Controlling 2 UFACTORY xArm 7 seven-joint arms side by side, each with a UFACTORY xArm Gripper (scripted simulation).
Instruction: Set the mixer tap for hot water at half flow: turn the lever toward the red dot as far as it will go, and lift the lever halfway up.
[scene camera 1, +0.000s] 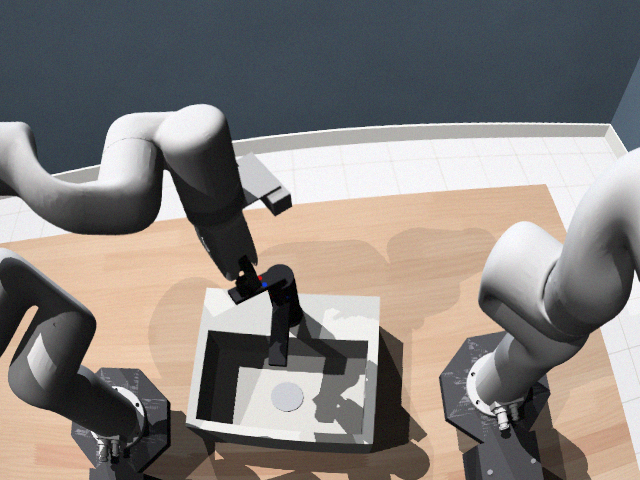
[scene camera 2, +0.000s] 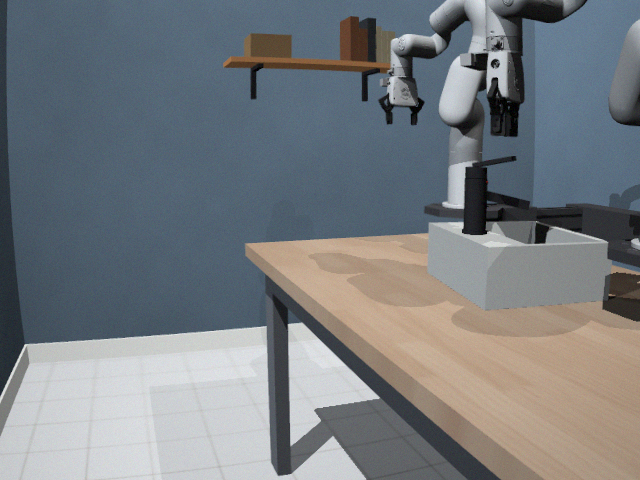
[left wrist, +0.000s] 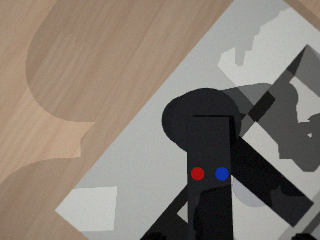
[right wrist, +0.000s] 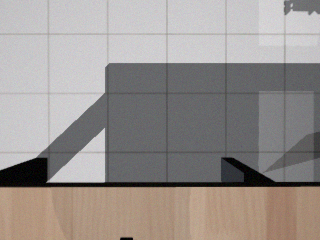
Labels:
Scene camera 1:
left gripper: 238, 275
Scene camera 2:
left gripper: 504, 136
right gripper: 401, 124
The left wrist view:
sink: 258, 60

